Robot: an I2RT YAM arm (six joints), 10 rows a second.
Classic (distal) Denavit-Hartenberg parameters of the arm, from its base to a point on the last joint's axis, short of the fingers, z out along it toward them. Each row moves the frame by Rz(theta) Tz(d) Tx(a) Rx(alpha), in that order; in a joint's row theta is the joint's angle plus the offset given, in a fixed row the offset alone. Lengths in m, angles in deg.
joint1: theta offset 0; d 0.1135; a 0.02; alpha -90
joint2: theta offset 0; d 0; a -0.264; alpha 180
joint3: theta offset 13.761; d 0; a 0.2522; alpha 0
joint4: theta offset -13.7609; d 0; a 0.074; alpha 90
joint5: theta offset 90; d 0; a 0; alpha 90
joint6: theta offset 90; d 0.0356; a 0; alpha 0
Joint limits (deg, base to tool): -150..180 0..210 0..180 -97..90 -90..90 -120..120
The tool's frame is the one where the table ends.
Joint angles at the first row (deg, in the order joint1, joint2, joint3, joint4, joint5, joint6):
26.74 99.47 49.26 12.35 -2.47 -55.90
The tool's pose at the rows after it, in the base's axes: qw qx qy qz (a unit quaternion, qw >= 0); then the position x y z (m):
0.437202 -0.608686 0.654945 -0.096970 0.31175 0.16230 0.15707
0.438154 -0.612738 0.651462 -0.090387 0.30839 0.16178 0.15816
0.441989 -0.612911 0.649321 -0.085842 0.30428 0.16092 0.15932
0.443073 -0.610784 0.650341 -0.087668 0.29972 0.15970 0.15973
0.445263 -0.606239 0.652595 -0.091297 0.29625 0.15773 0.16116
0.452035 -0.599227 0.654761 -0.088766 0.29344 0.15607 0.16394
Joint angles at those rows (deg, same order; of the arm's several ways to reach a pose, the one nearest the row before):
27.25 99.17 48.52 13.81 -2.52 -57.30
27.33 98.38 47.92 13.54 -3.40 -57.46
27.47 97.41 46.95 13.88 -3.93 -57.25
27.68 96.42 45.84 14.21 -3.49 -56.96
27.72 95.39 44.91 14.50 -2.90 -56.58
27.69 94.31 44.15 14.97 -3.00 -55.69

